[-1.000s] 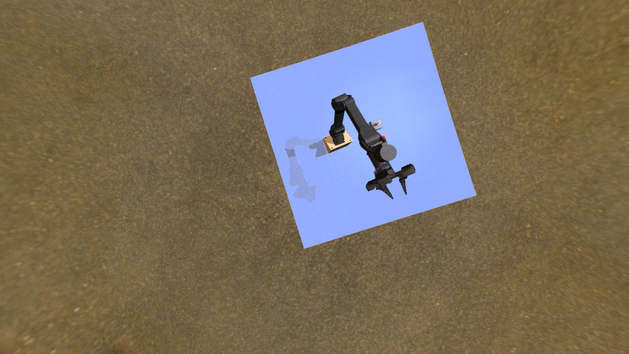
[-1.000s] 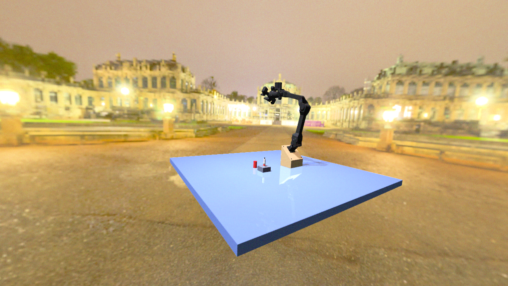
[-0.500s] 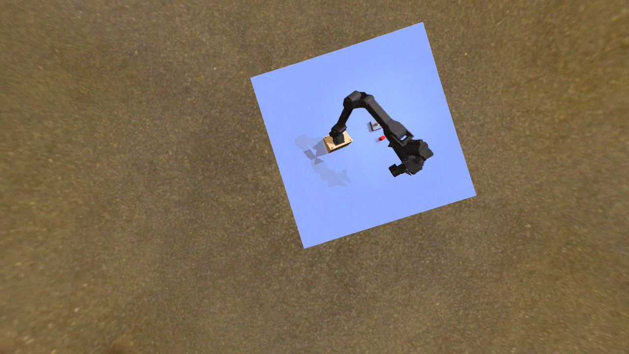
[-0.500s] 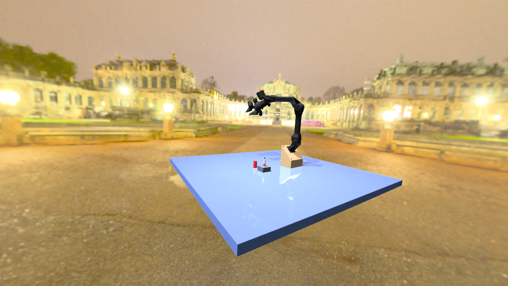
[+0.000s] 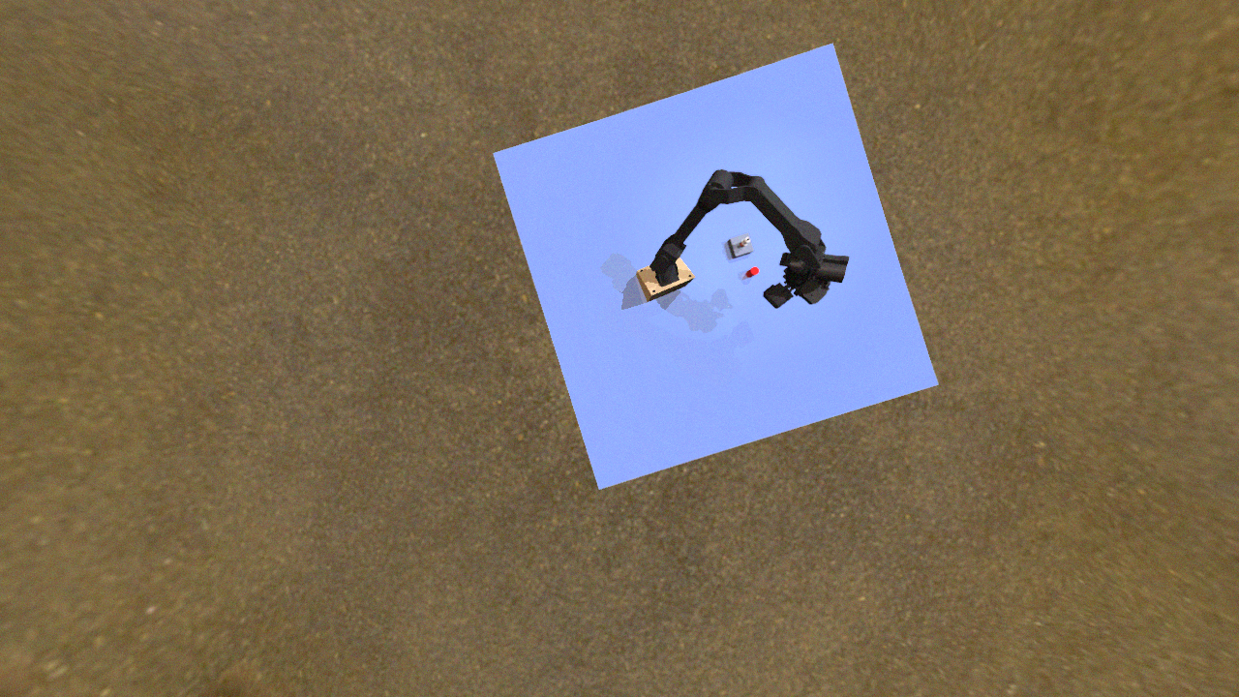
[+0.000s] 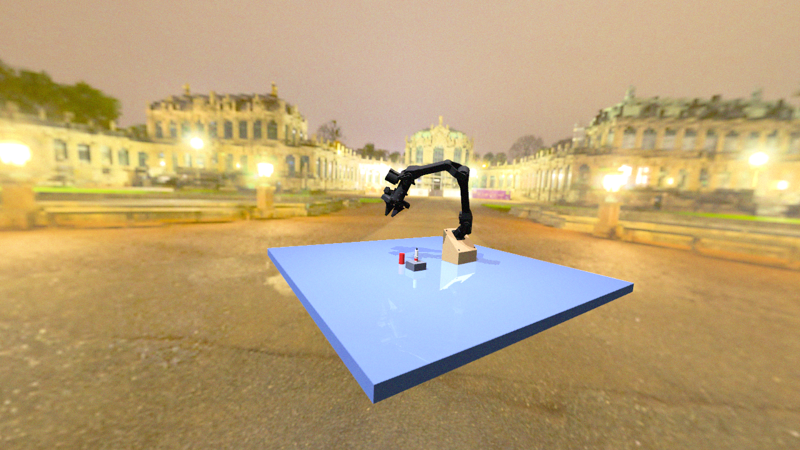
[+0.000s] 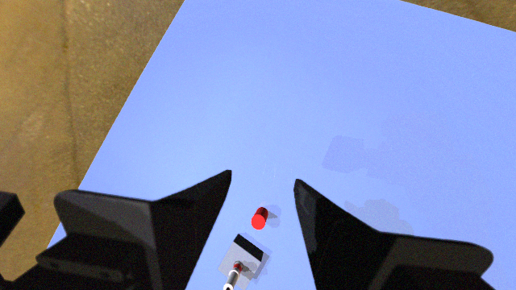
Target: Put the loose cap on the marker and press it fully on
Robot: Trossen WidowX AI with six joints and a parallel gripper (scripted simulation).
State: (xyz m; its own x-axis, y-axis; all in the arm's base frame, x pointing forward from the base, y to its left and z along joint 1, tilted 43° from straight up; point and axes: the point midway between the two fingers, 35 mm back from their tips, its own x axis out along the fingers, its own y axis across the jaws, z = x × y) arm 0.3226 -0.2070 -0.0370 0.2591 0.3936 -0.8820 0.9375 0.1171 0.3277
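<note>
My gripper tip is 10 mm past the red cap, 110 mm to the right of it and 200 mm above it. Round my gripper tip: holder block (20 mm behind, 220 mm to the left, 210 mm below).
</note>
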